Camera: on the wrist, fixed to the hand. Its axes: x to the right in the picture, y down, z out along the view.
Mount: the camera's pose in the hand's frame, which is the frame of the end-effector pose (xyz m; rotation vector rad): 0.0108 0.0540 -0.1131 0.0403 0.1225 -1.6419
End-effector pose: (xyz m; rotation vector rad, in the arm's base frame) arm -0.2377 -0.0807 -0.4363 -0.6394 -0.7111 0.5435
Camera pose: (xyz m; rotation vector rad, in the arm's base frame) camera -0.1606 -0.0758 -0.5356 0.0899 -0.8620 -0.9861
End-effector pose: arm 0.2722 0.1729 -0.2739 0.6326 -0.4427 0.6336
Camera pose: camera 0.2656 0.2862 -0.3282 0.7664 0.2782 -0.8823
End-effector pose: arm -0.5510 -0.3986 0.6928 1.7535 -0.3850 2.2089
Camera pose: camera -0.6757 -0.4042 0.6768 1.0707 0.8526 1.0188
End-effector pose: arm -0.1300 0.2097 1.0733 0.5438 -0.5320 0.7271
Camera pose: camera -0.1334 0.3192 1.0114 0.7553 0.1487 -0.7956
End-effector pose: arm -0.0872 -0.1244 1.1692 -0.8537 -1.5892 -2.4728
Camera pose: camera -0.1233 -0.2440 1.1839 -0.5604 1.3578 1.3945
